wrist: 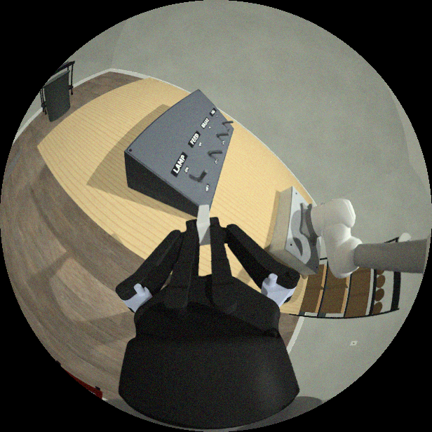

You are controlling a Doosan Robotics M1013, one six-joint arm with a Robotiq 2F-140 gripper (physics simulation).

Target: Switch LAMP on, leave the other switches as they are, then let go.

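The grey switch panel point(165, 132) stands on the wooden table. The LAMP switch point(200, 177) is at its near end, between a small ON mark and an OFF mark. Its lever points more upward in the view than the others; which mark it leans to is hard to tell. The FEED switch point(215, 152), BRAKE switch point(222, 136) and FAN switch point(227, 122) lie further along the row, their levers tilted toward the OFF side. My gripper point(204, 213) is shut and empty. Its tips show below the panel's near corner, apart from the LAMP lever.
A light grey box point(283, 247) stands on the table point(240, 190) to the right. White arm links point(337, 220) show beside it. A rack with brown shelves point(398, 290) is at the lower right. A dark chair-like object point(57, 95) is at the upper left.
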